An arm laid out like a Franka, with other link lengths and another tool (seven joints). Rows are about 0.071 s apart.
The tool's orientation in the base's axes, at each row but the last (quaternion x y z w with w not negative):
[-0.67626 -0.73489 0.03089 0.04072]
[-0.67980 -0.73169 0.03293 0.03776]
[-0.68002 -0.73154 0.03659 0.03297]
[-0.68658 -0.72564 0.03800 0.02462]
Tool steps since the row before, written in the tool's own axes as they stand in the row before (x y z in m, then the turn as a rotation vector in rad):
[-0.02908 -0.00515 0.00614 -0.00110 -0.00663 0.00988]
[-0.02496 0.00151 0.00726 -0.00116 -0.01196 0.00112]
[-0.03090 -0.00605 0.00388 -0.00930 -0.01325 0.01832]
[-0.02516 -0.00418 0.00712 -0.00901 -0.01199 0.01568]
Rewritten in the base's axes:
[-0.00334 -0.02935 -0.00612 -0.00749 -0.00155 -0.00918]
[0.00259 -0.02476 -0.00764 -0.01190 -0.00203 0.00006]
[-0.00413 -0.03129 -0.00322 -0.01427 -0.01039 -0.01691]
[-0.00337 -0.02550 -0.00631 -0.01280 -0.00998 -0.01440]

